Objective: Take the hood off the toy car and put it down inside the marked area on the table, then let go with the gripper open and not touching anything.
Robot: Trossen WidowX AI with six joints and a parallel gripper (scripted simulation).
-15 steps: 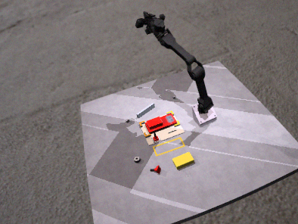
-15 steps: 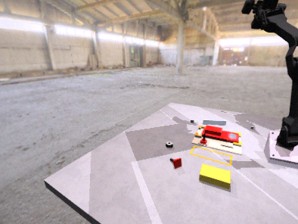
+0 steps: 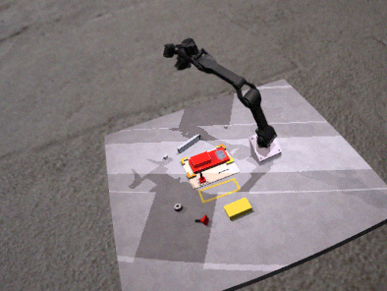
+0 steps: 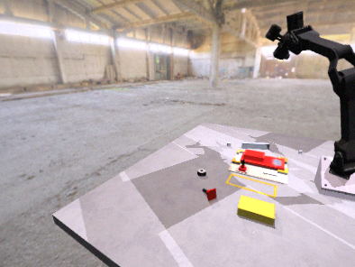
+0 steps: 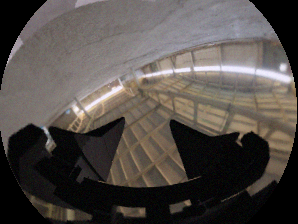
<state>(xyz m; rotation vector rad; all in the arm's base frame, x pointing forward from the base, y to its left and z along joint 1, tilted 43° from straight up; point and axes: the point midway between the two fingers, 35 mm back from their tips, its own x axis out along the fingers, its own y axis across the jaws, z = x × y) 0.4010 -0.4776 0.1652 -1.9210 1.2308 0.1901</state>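
My gripper tip is now 56 cm above the red hood and 23 cm to the right of it. Also, from my gripper tip: yellow block 59 cm to the left, 59 cm below, 10 cm behind; then dark wheel 59 cm below, 48 cm to the left, 16 cm ahead.
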